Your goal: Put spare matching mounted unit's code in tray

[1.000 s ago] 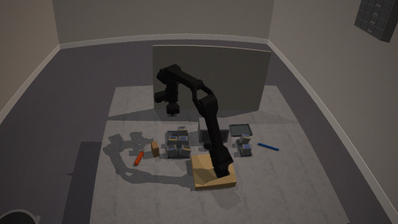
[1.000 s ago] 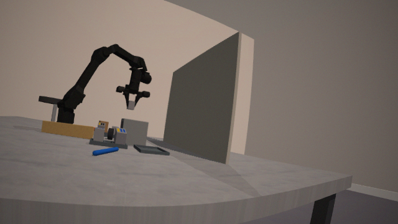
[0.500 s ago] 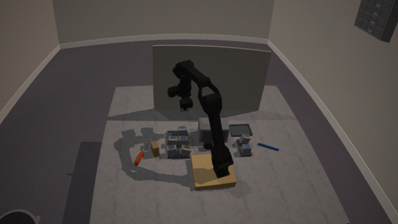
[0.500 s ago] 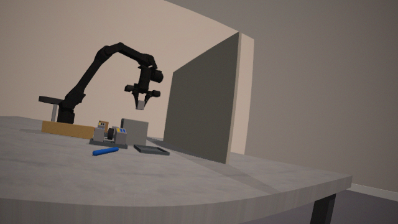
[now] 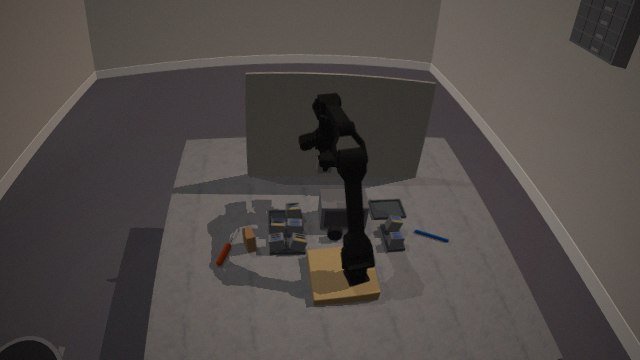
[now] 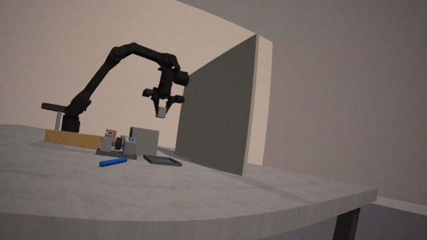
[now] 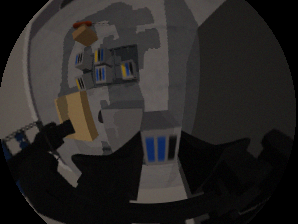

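Right now the dark tray is 23 cm to the right of my gripper tip, 17 cm below it and 9 cm behind it. Round my gripper tip: grey mounted unit (12 cm below, 9 cm behind, 4 cm to the right); then grey panel (15 cm ahead, 11 cm to the right, 5 cm above); then grey spare unit (2 cm above).
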